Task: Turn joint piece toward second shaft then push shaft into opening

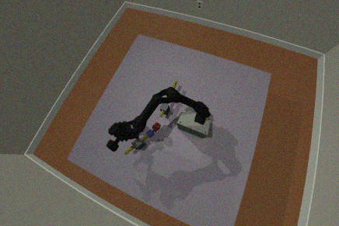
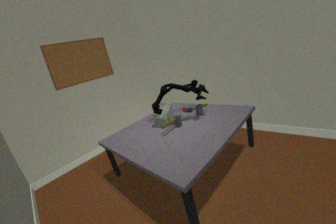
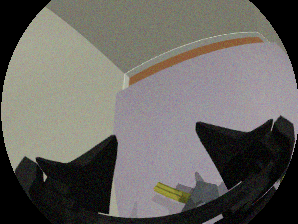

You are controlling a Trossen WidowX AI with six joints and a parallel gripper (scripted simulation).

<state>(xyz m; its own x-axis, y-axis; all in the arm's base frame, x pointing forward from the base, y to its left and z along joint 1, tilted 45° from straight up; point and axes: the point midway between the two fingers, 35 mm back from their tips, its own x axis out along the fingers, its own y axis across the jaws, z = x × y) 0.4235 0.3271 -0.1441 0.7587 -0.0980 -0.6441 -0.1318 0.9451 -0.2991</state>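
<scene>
The red square joint piece lies 20 cm behind my gripper tip, 19 cm to the right of it and 11 cm below it.
</scene>
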